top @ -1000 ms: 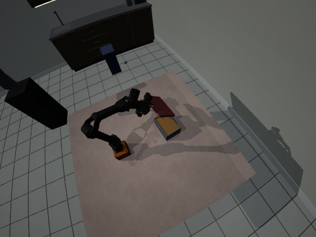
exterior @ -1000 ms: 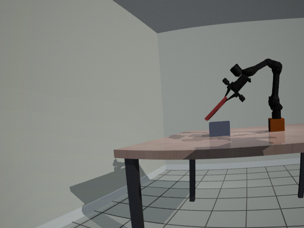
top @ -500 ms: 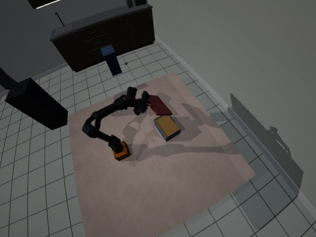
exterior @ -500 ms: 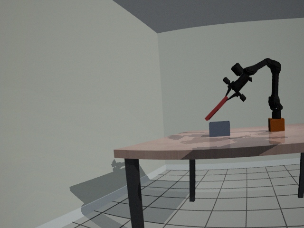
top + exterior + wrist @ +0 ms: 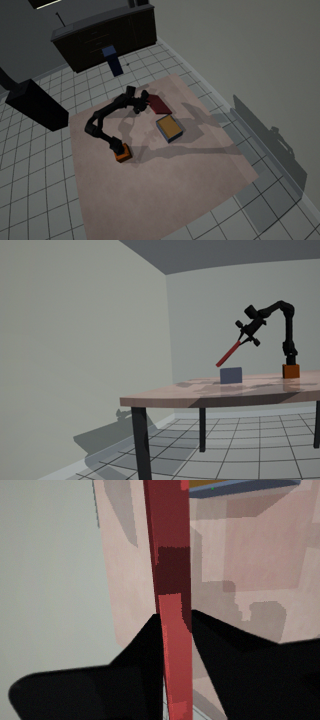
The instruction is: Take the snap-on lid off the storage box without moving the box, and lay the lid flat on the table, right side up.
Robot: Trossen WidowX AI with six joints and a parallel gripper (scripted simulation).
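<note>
Right now my gripper tip is 60 mm short of the red lid, 10 mm to the right of it and 50 mm above it. Round my gripper tip: storage box: 90 mm ahead, 170 mm to the right, 180 mm below.
</note>
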